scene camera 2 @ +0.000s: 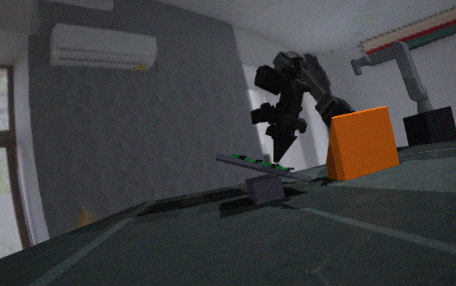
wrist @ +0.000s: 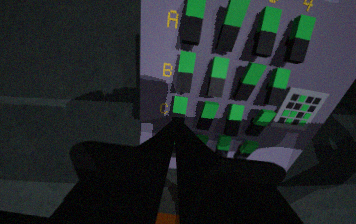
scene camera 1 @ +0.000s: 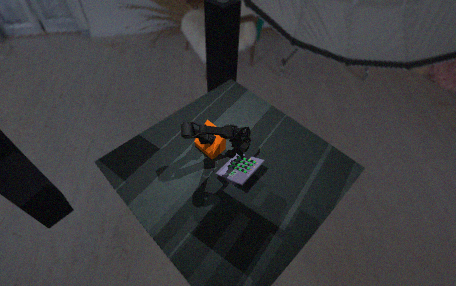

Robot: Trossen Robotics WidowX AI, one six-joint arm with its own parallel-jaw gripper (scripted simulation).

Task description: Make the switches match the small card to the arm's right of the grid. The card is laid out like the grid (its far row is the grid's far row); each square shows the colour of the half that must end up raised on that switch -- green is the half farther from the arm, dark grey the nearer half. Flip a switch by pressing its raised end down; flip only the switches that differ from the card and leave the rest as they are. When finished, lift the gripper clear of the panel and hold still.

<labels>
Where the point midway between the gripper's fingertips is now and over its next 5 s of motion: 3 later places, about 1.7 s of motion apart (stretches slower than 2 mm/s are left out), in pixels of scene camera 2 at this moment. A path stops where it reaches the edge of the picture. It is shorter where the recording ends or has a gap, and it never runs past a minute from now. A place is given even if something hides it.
The gripper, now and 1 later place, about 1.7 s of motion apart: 275,162; 278,153
</labels>
